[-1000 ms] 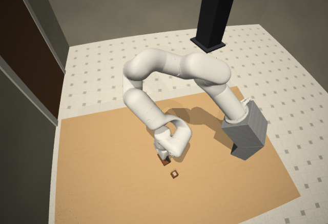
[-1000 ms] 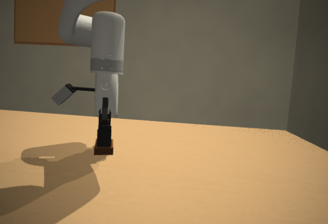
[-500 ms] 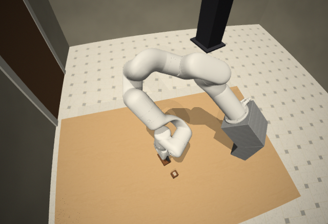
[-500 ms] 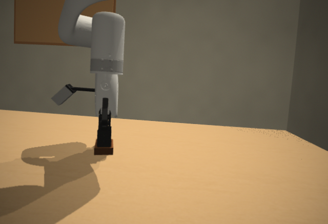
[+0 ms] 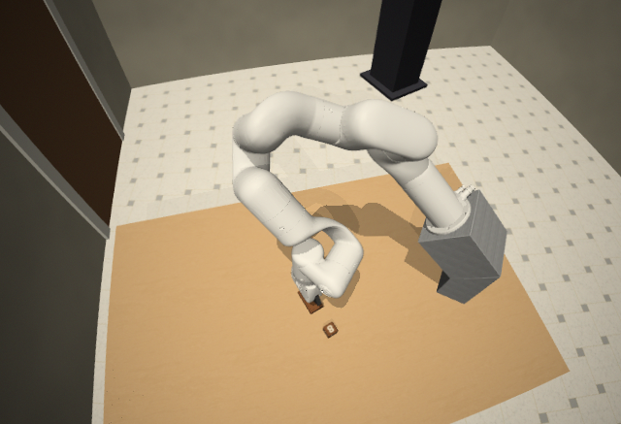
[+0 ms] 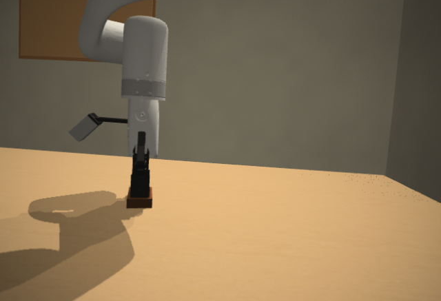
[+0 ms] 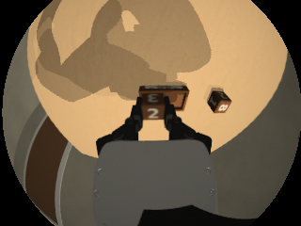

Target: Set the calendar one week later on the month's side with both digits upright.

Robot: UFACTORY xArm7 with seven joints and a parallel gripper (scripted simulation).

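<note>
Now: hand 30 mm above the brown tray and 20 mm to the right of it.
</note>
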